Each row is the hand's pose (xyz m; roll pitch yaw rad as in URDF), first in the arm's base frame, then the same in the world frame.
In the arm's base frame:
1: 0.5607 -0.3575 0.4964 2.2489 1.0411 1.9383
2: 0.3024 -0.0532 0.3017 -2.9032 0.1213 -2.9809
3: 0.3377 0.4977 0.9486 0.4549 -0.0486 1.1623
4: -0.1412 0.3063 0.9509 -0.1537 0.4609 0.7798
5: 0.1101 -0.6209 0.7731 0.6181 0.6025 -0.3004
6: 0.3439 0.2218 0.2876 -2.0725 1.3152 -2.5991
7: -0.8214 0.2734 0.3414 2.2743 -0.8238 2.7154
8: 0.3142 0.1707 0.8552 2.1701 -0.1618 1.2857
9: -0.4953 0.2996 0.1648 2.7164 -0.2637 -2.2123
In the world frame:
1: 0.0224 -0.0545 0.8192 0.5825 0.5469 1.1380
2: -0.0760 0.2406 0.5023 -2.4297 1.2322 -2.0682
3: -0.8573 0.4049 0.7952 -0.6816 -0.3867 2.0009
4: -0.9223 0.1361 0.3599 -0.9343 -0.4081 1.3165
5: -0.2078 -0.5102 0.5220 0.9268 -0.5110 0.2770
6: -0.1962 0.4900 0.5330 0.4376 0.6327 0.3905
7: -0.6653 0.2518 -0.5095 1.8773 0.2707 -2.8787
8: -0.6200 0.1671 0.7375 0.9902 -0.3194 2.1637
9: -0.4301 0.4307 -0.2838 -2.6251 0.4303 -1.5617

